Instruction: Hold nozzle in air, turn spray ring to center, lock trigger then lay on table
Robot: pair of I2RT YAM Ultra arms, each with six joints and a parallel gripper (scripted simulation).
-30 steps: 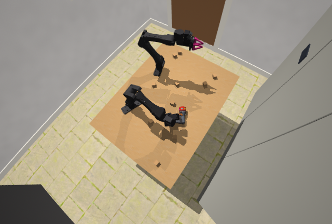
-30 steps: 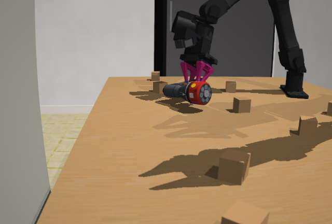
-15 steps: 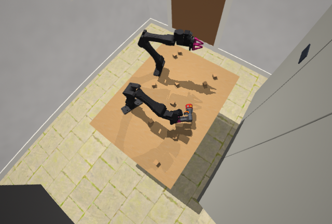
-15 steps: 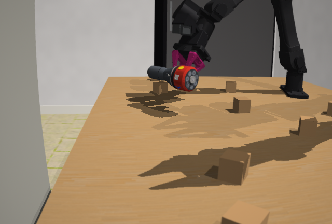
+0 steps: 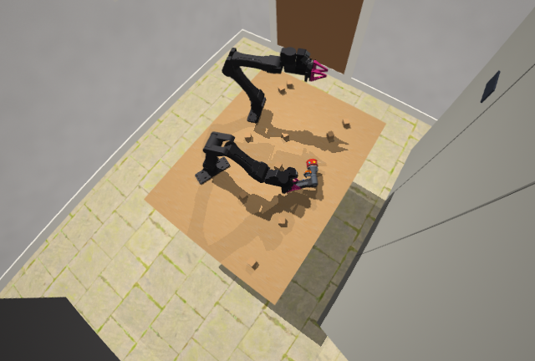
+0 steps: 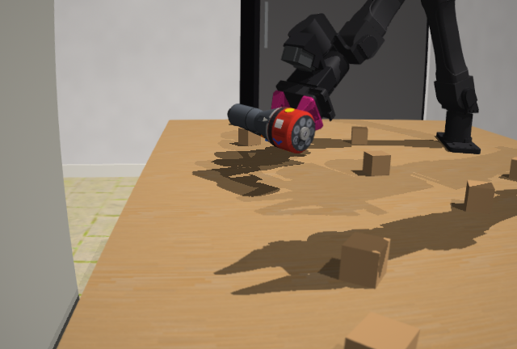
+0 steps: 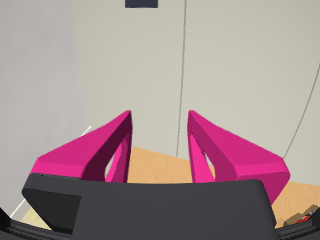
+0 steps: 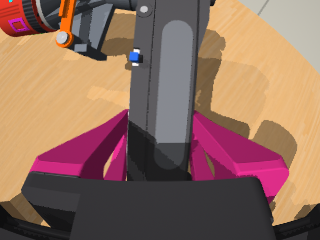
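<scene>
Now: the red spray ring 320 mm below my left hand, 310 mm to the right of it and 120 mm ahead of it.
</scene>
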